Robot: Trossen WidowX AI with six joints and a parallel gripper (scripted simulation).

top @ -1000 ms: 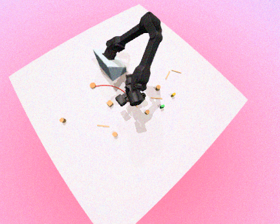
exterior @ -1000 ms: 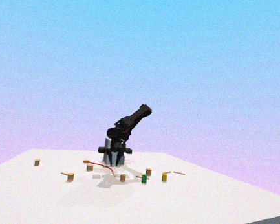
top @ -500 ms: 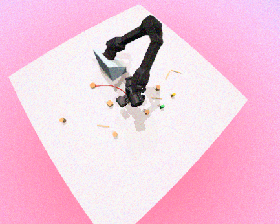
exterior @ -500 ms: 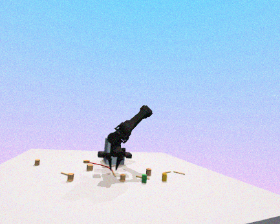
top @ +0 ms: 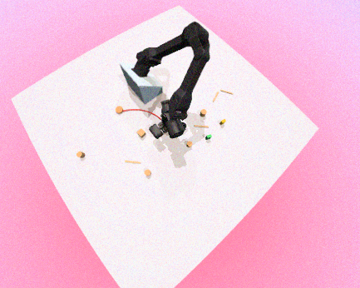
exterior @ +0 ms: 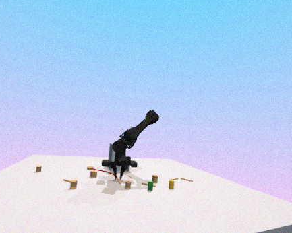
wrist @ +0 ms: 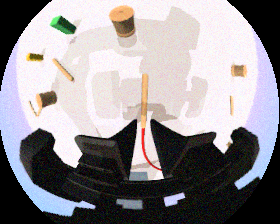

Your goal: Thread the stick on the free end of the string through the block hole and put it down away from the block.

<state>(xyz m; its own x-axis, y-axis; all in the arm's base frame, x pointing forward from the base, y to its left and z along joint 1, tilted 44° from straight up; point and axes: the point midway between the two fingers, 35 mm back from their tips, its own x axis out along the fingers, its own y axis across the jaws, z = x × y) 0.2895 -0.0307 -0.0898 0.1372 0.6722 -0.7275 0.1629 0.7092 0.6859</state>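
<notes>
Now: the wooden block 80 mm behind my gripper tip, 120 mm to the right of it and 10 mm above it. Also, from my gripper tip: green piece: 180 mm ahead, 100 mm to the left, 20 mm above; thin wooden stick: 10 mm ahead; round wooden button: 260 mm behind, 100 mm to the right, 10 mm above.
</notes>
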